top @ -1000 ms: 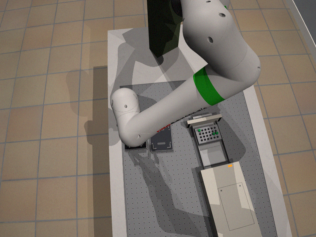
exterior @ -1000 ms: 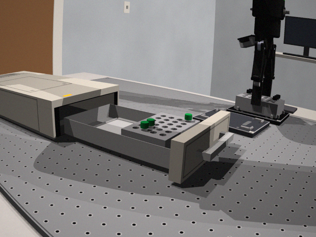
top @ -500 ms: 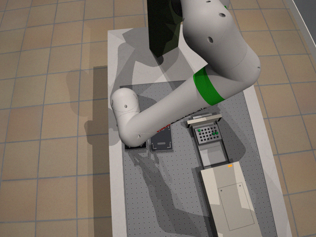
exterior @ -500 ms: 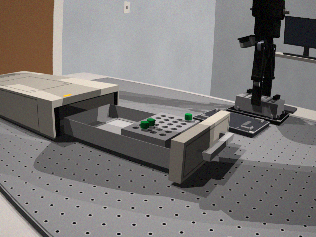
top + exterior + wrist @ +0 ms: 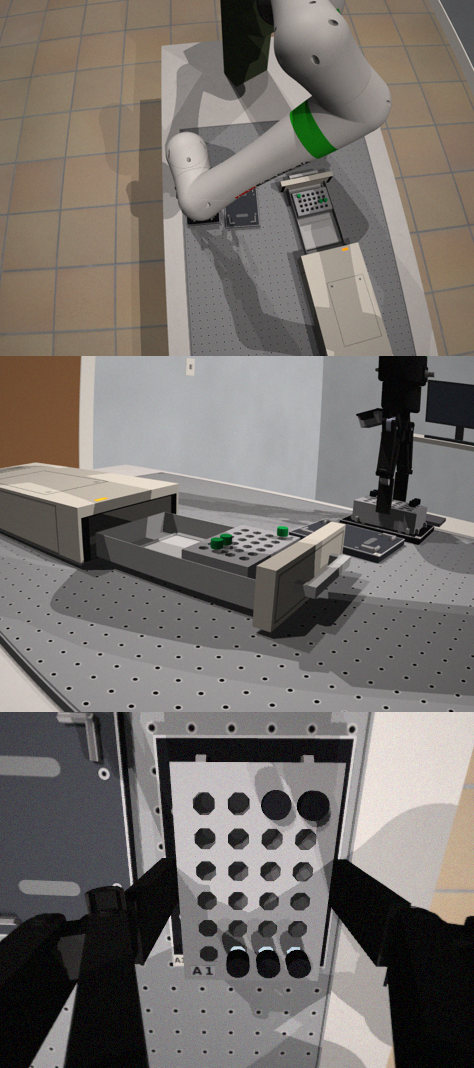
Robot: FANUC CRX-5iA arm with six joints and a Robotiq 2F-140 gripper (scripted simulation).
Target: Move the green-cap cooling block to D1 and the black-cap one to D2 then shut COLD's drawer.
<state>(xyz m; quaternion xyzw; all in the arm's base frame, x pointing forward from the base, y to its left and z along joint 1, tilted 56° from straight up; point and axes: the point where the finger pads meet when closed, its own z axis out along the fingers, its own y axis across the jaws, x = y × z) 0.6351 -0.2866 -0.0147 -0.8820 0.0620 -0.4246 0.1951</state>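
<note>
Right now the slot D2 is 60 mm below my hand. The rest, counted from my hand: slot D1: 10 mm ahead, 140 mm to the left, 60 mm below; drawer: 50 mm ahead, 410 mm to the left, 20 mm below.
</note>
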